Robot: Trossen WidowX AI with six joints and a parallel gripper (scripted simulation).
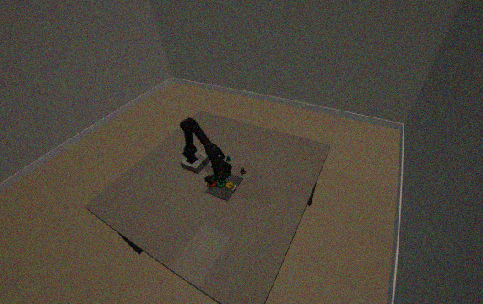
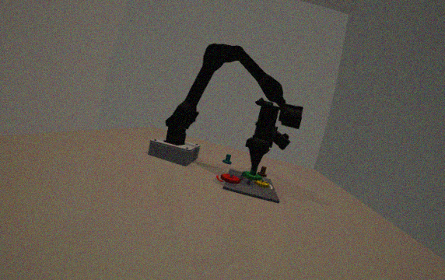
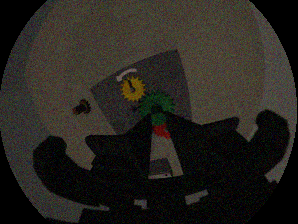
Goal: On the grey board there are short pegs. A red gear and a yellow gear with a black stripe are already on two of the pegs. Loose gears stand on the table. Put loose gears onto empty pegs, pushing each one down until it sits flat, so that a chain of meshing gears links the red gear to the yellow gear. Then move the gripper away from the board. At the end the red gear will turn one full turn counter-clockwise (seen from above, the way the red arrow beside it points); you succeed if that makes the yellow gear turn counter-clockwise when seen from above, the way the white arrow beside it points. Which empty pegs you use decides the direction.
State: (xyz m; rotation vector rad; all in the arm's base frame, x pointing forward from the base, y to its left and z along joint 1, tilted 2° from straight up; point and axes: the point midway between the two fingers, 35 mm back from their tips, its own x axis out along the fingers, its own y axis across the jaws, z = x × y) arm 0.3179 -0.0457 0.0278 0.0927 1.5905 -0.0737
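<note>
My gripper tip is 50 mm above the yellow gear, 40 mm short of it and 30 mm to the right of it. Round my gripper tip: brown gear (190 mm to the left, 50 mm below, 40 mm ahead); green gear (10 mm below); red gear (60 mm behind, 50 mm below, 10 mm to the right).
</note>
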